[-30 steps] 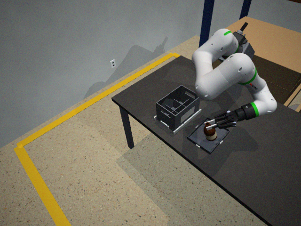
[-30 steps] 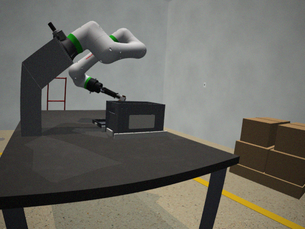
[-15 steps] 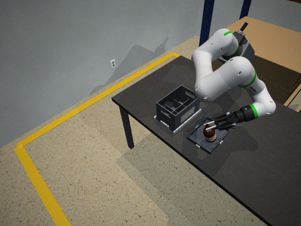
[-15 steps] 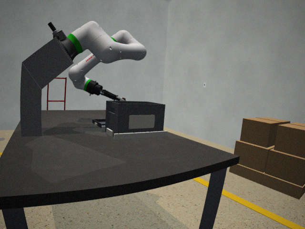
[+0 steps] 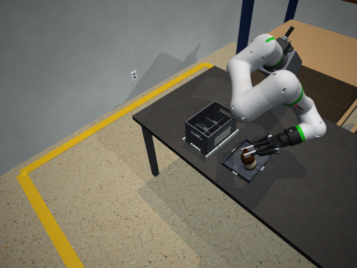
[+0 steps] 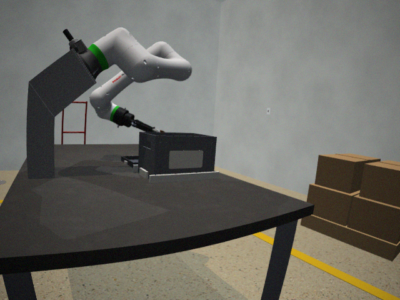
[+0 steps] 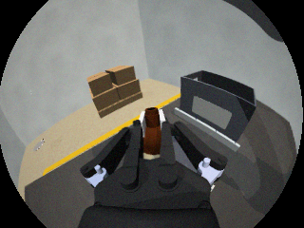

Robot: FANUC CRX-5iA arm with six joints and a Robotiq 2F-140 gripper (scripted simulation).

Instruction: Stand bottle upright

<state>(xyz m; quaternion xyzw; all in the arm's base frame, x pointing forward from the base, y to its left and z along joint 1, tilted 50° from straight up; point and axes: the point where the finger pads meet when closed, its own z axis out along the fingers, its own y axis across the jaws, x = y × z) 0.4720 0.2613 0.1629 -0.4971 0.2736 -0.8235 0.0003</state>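
The brown bottle is 60 mm below my hand. Round my hand: dark crate (300 mm to the right, 70 mm below, 20 mm ahead); then dark tray (140 mm below, 50 mm behind, 30 mm to the right).
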